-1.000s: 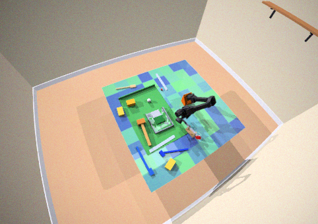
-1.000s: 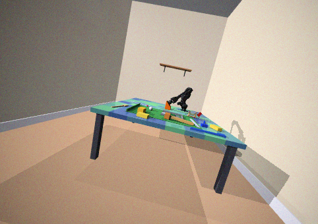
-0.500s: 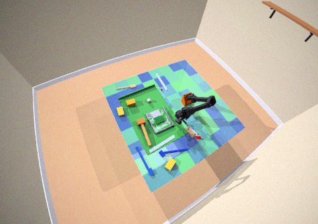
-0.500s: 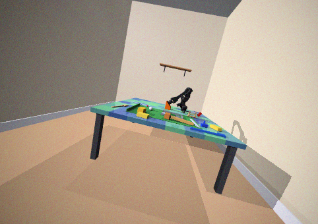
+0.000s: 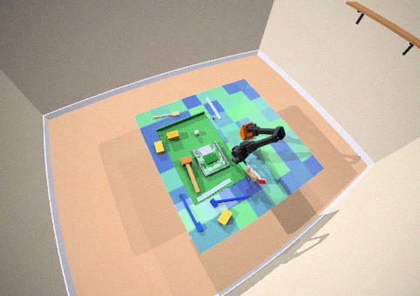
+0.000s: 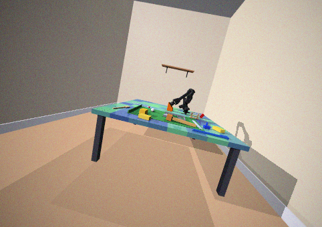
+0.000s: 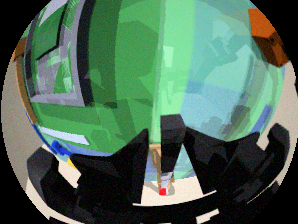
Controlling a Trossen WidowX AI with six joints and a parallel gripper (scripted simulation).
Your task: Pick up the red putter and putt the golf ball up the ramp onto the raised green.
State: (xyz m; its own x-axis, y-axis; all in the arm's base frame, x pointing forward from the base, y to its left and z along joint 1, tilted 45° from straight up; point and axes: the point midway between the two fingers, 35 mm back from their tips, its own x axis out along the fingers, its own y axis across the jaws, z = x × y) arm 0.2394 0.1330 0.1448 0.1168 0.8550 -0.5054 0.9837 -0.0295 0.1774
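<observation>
Now: the small wooden frame 1 cm behind my gripper tip and 13 cm to the left of it. The rest, counted from my gripper tip: wooden spatula 29 cm ahead, 74 cm to the right, 3 cm below; then dark green turf 24 cm ahead, 26 cm to the right, 3 cm below; then white golf ball 17 cm ahead, 43 cm to the right, 1 cm below.
</observation>
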